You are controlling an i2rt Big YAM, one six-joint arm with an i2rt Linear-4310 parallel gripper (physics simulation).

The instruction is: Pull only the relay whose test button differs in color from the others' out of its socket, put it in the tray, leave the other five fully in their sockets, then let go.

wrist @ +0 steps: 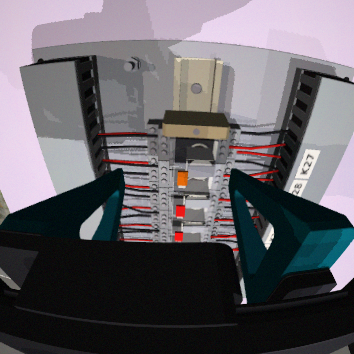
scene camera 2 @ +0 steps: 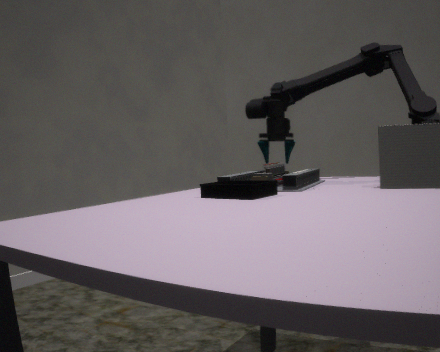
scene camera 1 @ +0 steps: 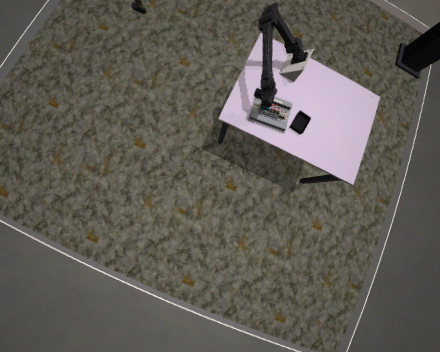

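Pixels of known places: gripper, fingertip midpoint: point(wrist: 176, 176) point(scene camera 2: 277, 163) point(scene camera 1: 263, 106); arm's base, link origin: point(scene camera 2: 429, 148) point(scene camera 1: 299, 58).
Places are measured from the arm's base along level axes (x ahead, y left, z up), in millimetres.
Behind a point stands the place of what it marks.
Observation:
A relay with an orange test button point(wrist: 182, 178) {x 507, y -119, z -30 mm} sits in the socket row in the wrist view, second from the tan end block. Relays with red test buttons point(wrist: 180, 211) {x 504, y -92, z -30 mm} point(wrist: 178, 236) {x 501, y -65, z -30 mm} sit nearer the gripper body. The position beside the end block is dark, and its button colour cannot be told. The rest of the row is hidden behind the gripper body. My gripper point(scene camera 1: 268, 102) {x 510, y -118, z -33 mm} point(scene camera 2: 277, 162) {x 510, y -118, z -33 mm} point(wrist: 176, 176) {x 510, y -118, z -33 mm} is open and empty above the row, pointing down, with a teal finger to each side of it. The black tray point(scene camera 1: 307, 123) {x 447, y 281, z -75 mm} point(scene camera 2: 238, 191) {x 431, y 286, z -81 mm} stands beside the panel.
Grey wire ducts point(wrist: 52, 105) {x 600, y -146, z -57 mm} point(wrist: 322, 120) {x 416, y -166, z -57 mm} point(scene camera 2: 301, 178) {x 362, y 47, z -71 mm} run along both sides of the panel, with red and black wires between them and the sockets. A tan end block point(wrist: 196, 131) {x 501, y -139, z -59 mm} closes the row. The arm's grey base box point(scene camera 2: 407, 157) {x 57, y 57, z -20 mm} stands on the pink table point(scene camera 1: 340, 120) {x 259, y 561, z -99 mm} point(scene camera 2: 200, 240) {x 253, y 701, z -100 mm}.

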